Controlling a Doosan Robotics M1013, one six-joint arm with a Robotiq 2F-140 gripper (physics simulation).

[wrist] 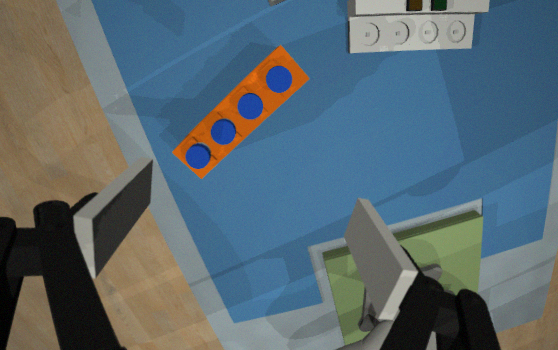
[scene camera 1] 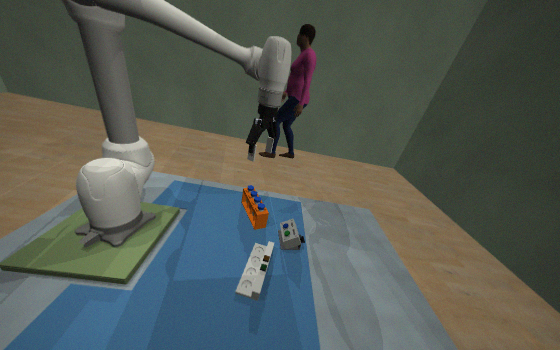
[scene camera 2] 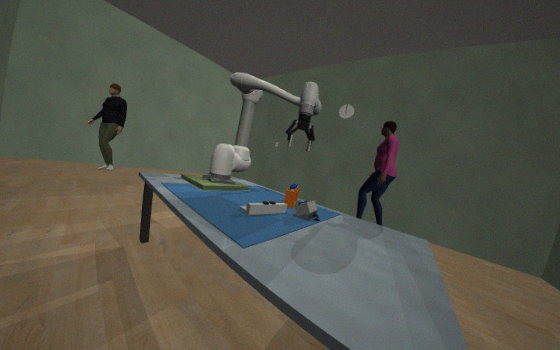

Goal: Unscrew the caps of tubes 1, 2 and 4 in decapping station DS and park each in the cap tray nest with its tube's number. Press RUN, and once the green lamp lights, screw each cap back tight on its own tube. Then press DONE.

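Frame: origin at the arm's base, x ahead, y left, z up, level; centimetres.
Seen in the pictures: gripper, fingertip midpoint: (wrist: 254, 200) (scene camera 1: 260, 155) (scene camera 2: 298, 148); arm's base, link origin: (scene camera 1: 119, 224) (scene camera 2: 219, 180).
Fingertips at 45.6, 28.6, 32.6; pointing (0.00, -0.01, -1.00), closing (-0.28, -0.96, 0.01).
Pixels of each thing's top centre, then the offset from my fingertips to it, as dx, dy, dz. Level surfaces: height alone.
- orange decapping station, top centre: (wrist: 237, 117) (scene camera 1: 255, 198) (scene camera 2: 293, 187) +0.4, +2.9, -24.9
- blue cap, top centre: (wrist: 250, 107) (scene camera 1: 257, 198) +2.0, +0.9, -23.0
- white cap tray, top centre: (wrist: 427, 22) (scene camera 1: 258, 260) (scene camera 2: 265, 200) +12.3, -26.5, -29.9
- green lamp, top centre: (wrist: 440, 2) (scene camera 1: 263, 266) +15.1, -28.5, -29.9
- grey button box, top centre: (scene camera 1: 292, 227) (scene camera 2: 308, 200) +21.9, -7.0, -26.8
- blue mat, surface height: dz -35.2
- grey table, surface height: dz -35.5
The orange decapping station (scene camera 1: 259, 221) (scene camera 2: 291, 197) (wrist: 237, 118) stands on the blue mat, with a row of tubes, each topped by a blue cap (scene camera 1: 257, 199) (scene camera 2: 294, 186) (wrist: 250, 106). Tube numbers cannot be read. The white cap tray (scene camera 1: 261, 276) (scene camera 2: 267, 209) (wrist: 415, 45) has empty round nests. Its amber lamp (scene camera 1: 266, 258) (wrist: 414, 4) and green lamp (scene camera 1: 263, 267) (wrist: 439, 4) look dark. The grey button box (scene camera 1: 290, 242) (scene camera 2: 306, 209) has a blue and a green button. My gripper (scene camera 1: 260, 151) (scene camera 2: 299, 146) (wrist: 254, 200) is open and empty, high above the table, off the station's side.
The arm's base stands on a green plate (scene camera 1: 55, 250) (scene camera 2: 200, 183) (wrist: 450, 245). The blue mat (scene camera 1: 200, 300) (wrist: 350, 150) lies on the grey table (scene camera 1: 350, 250) (scene camera 2: 390, 260). A person in pink (scene camera 1: 301, 75) (scene camera 2: 387, 150) and a person in black (scene camera 2: 115, 112) stand beyond the table.
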